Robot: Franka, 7 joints.
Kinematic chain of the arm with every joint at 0, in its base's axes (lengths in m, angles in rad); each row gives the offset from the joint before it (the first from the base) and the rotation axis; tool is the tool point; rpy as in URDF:
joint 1: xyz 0 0 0.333 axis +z
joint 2: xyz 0 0 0 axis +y
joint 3: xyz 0 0 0.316 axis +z
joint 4: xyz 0.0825 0 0 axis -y
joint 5: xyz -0.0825 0 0.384 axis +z
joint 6: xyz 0 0 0 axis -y
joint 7: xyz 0.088 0 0 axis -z
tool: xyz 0 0 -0.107 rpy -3.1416 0 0
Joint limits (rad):
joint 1: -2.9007..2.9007
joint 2: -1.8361..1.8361
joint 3: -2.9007..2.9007
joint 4: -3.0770..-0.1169
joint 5: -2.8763..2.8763
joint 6: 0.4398..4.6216
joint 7: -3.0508..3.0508
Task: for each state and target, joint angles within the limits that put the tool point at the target. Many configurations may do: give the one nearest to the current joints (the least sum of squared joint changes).
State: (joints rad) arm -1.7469 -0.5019 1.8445 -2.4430 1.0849 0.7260 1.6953
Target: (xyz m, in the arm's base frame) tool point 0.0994 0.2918 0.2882
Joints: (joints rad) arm -1.3515 -0.3027 2.2058 -2.5720 1.0852 0.6038 1.6953
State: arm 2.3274 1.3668 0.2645 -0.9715 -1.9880 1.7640 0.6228
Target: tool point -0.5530 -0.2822 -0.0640
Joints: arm 2.9007 1.5196 0.8765 -1.5206 -1.9474 1.9389 0.6228
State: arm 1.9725 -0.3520 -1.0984 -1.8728 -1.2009 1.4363 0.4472
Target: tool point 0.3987 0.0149 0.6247
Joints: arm 1.4900 -0.8163 -0.7594 -1.9907 -1.0390 0.9776 0.4472
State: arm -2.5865 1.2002 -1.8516 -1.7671 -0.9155 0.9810 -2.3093
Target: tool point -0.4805 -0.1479 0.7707
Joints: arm -2.1279 1.3684 -2.1343 -1.2663 -1.1095 1.0705 -2.3093
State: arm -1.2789 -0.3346 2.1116 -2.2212 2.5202 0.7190 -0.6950
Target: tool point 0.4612 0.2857 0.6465
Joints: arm -1.5438 -0.1875 1.8609 -1.9651 2.6357 0.8354 -0.6950
